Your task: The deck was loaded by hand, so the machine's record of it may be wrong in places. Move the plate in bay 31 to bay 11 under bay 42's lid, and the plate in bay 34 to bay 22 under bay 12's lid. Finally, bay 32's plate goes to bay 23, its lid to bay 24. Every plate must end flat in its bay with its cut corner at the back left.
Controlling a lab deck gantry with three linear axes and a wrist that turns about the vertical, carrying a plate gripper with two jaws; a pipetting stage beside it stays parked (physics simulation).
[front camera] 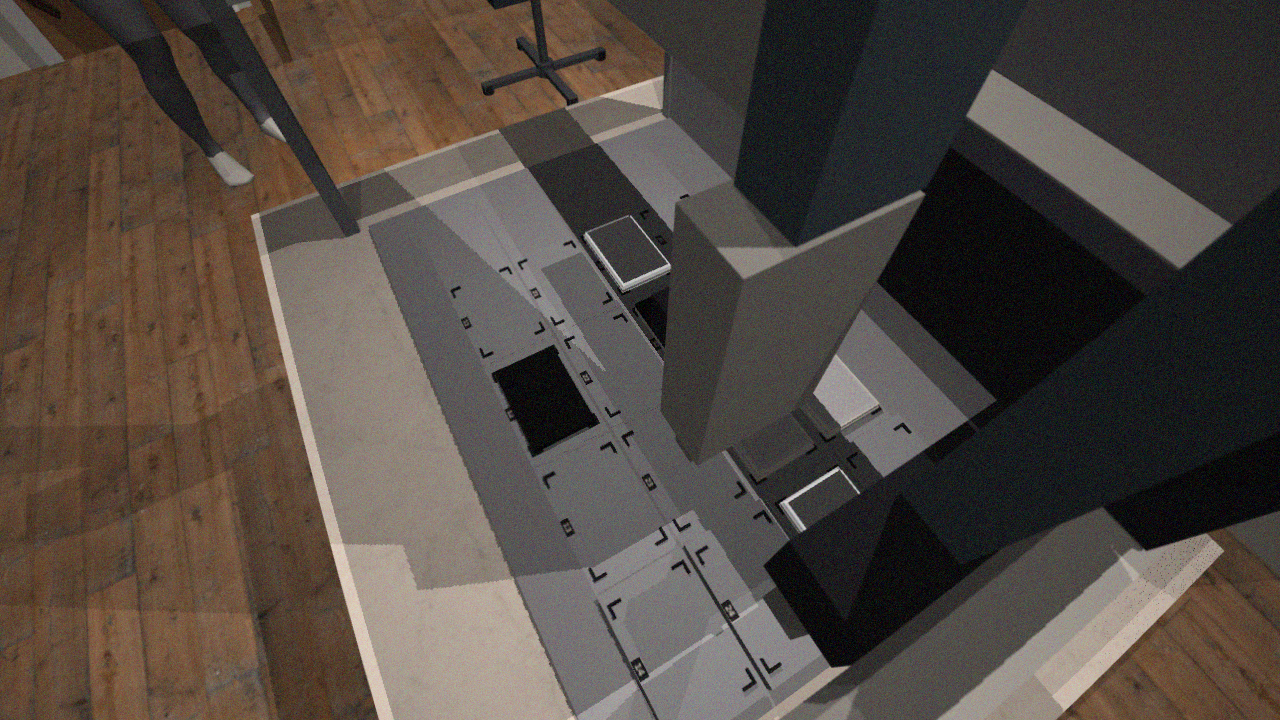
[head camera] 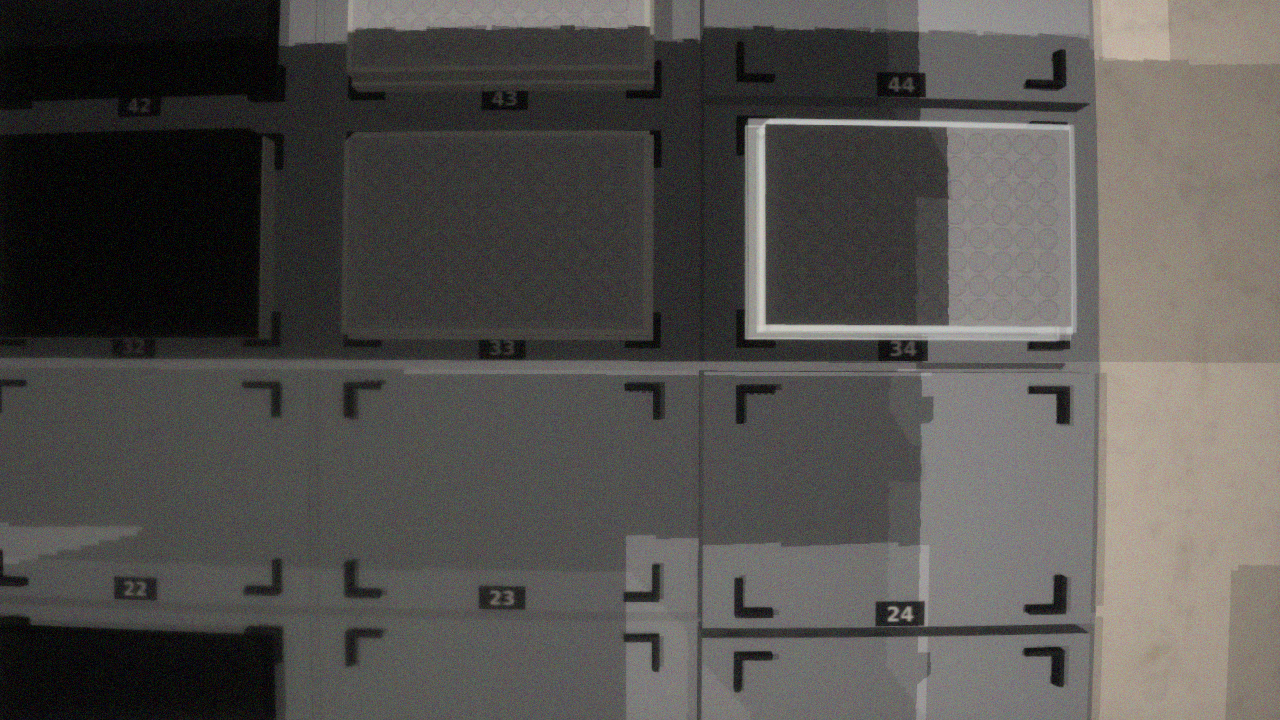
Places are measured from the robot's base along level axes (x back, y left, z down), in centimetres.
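Pixels of known places: robot's base, origin of the base link: (front camera: 453,291).
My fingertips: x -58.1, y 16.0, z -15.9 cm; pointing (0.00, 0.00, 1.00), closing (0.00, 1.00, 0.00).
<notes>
Ahead of a thing's pixels: the offset from my fingertips to its top centre. "pt": to the spot under its first point.
The white-rimmed clear plate {dz +13.0, dx +2.5, dy +9.7 cm} (front camera: 820,497) (head camera: 850,232) sits in bay 34. Bay 31's white-rimmed plate {dz +14.5, dx +51.7, dy +9.7 cm} (front camera: 626,250) shows in the front view. Bay 32's black-topped plate {dz +14.2, dx +35.3, dy +9.7 cm} (front camera: 651,315) (head camera: 125,232) is partly hidden in the front view. The black lid {dz +15.1, dx +35.3, dy -11.7 cm} (front camera: 544,400) (head camera: 134,680) lies in bay 12. Bay 42's black lid {pt dz +15.1, dx +34.9, dy +18.1 cm} (head camera: 134,44) is cut by the head view's edge. Bays 22, 23 and 24 show their floors and corner brackets. My gripper's dark body (front camera: 859,582) hangs high near the bay 34 side; its jaws are hidden, and so is whether they are open.
Bay 33 holds a grey plate {dz +14.5, dx +18.9, dy +9.7 cm} (front camera: 774,445) (head camera: 496,237). Bay 43 holds a pale plate {dz +14.5, dx +18.9, dy +20.4 cm} (front camera: 843,394) (head camera: 501,53). A tall grey block (front camera: 769,331) under a dark column (front camera: 841,116) stands before the deck's middle in the front view and covers bay 42.
</notes>
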